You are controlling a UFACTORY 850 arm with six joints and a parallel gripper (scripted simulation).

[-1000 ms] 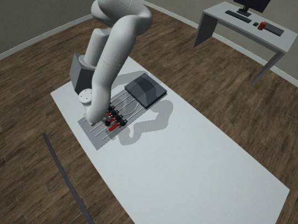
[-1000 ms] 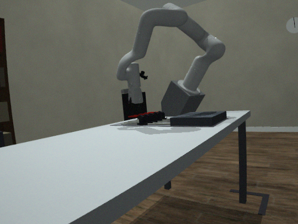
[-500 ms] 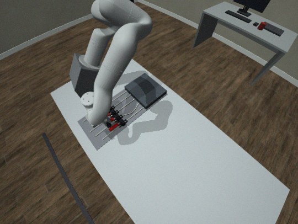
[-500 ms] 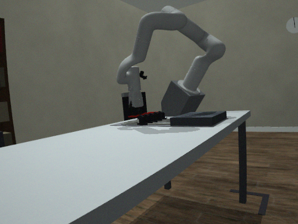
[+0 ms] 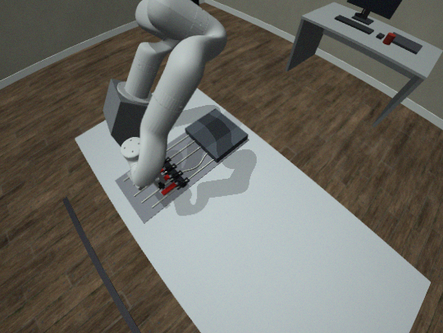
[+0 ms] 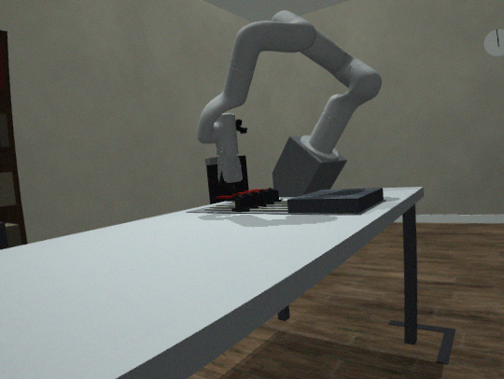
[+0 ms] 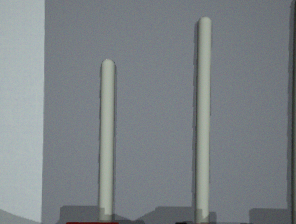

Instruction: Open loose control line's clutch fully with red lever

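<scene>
The grey baseplate lies 6 cm behind my hand, 6 cm to the right of it and 5 cm below it.
</scene>
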